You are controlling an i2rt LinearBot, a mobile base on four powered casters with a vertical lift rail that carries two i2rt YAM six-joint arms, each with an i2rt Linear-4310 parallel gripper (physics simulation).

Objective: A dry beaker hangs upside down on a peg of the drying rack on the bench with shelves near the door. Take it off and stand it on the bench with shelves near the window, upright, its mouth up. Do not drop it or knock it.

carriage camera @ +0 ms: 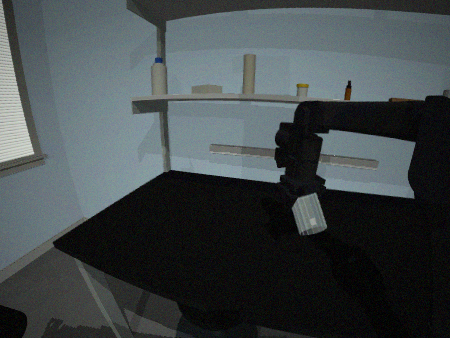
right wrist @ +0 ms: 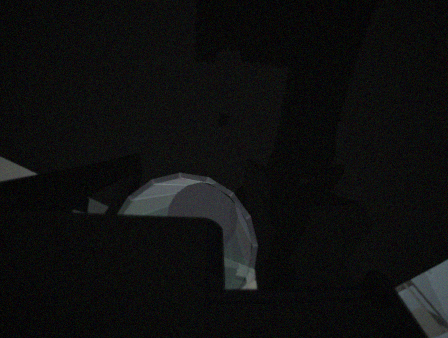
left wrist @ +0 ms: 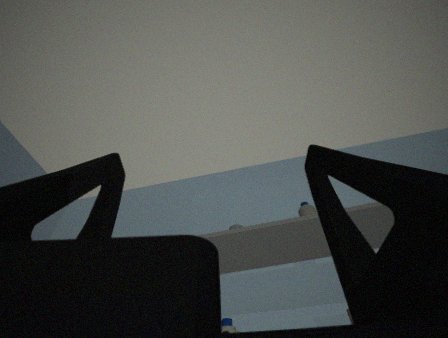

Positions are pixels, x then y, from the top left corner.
Labels:
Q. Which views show my right gripper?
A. The carriage camera view and the right wrist view only.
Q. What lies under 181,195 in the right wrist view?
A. A clear glass beaker.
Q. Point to a clear glass beaker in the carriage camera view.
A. At 307,211

